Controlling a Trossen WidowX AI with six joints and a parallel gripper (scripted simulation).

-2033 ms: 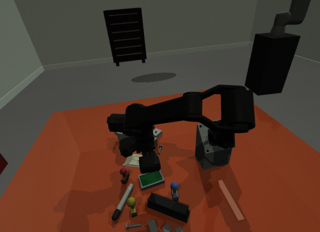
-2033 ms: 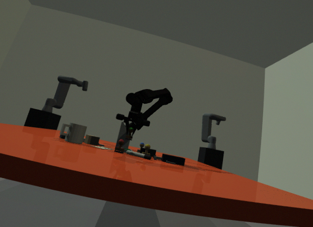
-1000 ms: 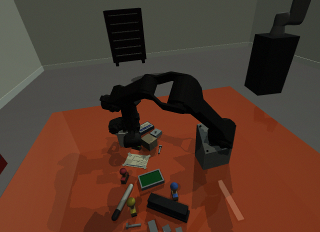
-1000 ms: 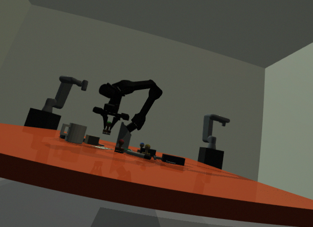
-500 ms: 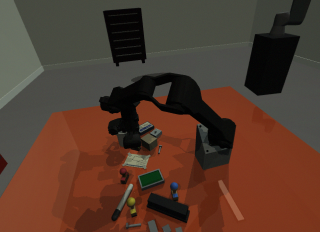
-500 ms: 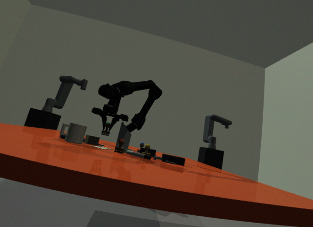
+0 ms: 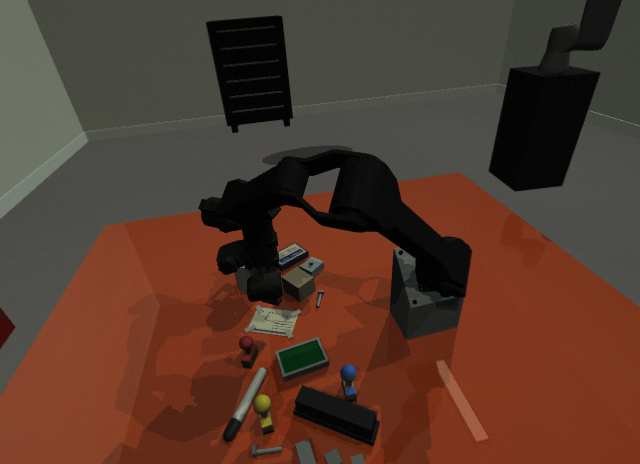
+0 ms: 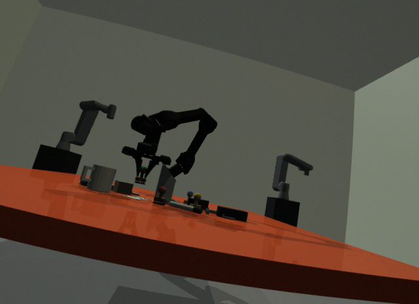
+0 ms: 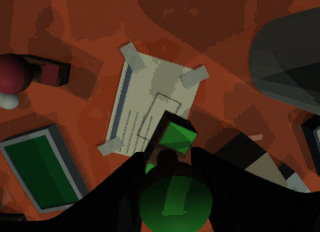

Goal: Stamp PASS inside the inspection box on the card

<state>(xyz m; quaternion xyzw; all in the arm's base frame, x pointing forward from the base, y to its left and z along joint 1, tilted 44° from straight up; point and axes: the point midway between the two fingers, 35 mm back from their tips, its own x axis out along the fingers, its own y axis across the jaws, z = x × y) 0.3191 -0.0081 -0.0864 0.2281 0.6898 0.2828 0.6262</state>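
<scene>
My gripper tip is now 1 cm to the right of the white card and 8 cm above it. The rest, counted from my gripper tip: green-knobbed stamp: right at my gripper tip; then red-knobbed stamp: 5 cm ahead, 10 cm to the left, 6 cm below; then tan box: 6 cm behind, 8 cm to the right, 6 cm below.
</scene>
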